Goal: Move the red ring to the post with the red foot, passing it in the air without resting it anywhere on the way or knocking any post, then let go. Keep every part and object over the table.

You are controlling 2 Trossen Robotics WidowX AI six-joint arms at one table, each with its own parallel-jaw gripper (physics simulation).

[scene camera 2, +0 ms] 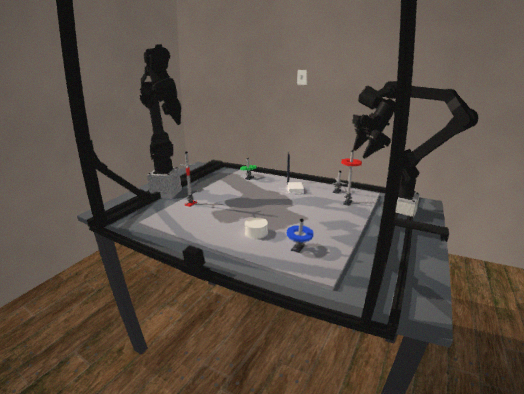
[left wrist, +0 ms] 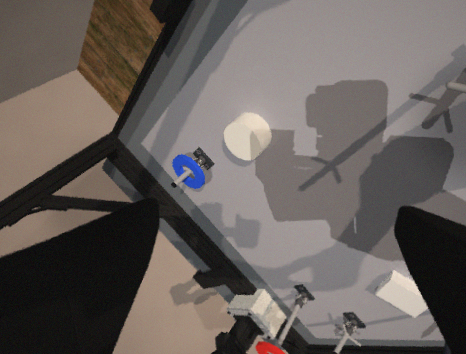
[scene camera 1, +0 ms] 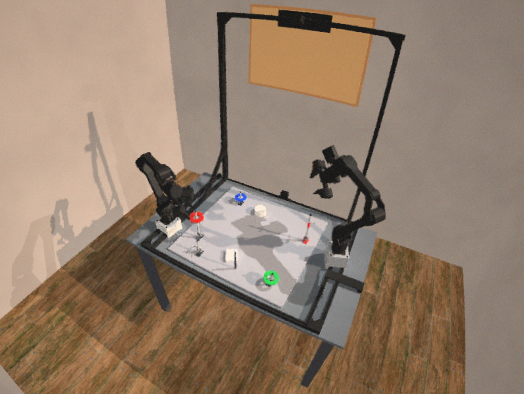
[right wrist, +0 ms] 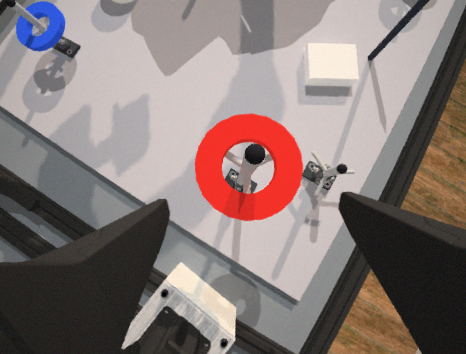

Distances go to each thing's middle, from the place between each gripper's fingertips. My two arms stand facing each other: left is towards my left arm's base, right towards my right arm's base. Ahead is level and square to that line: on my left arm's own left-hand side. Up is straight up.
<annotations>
Right now the white block [right wrist: 324, 64] is 270 mm ahead of my left hand, 330 mm to the right of it and 310 mm below it. Round my left hand: red ring [right wrist: 288, 167] 190 mm ahead, 540 mm to the right, 160 mm below.
My right gripper is now 3 cm above the red ring, 2 cm to the right of it and 1 cm past it. Also, from my right hand: white block (23 cm to the left, 17 cm below, 7 cm ahead).
</annotations>
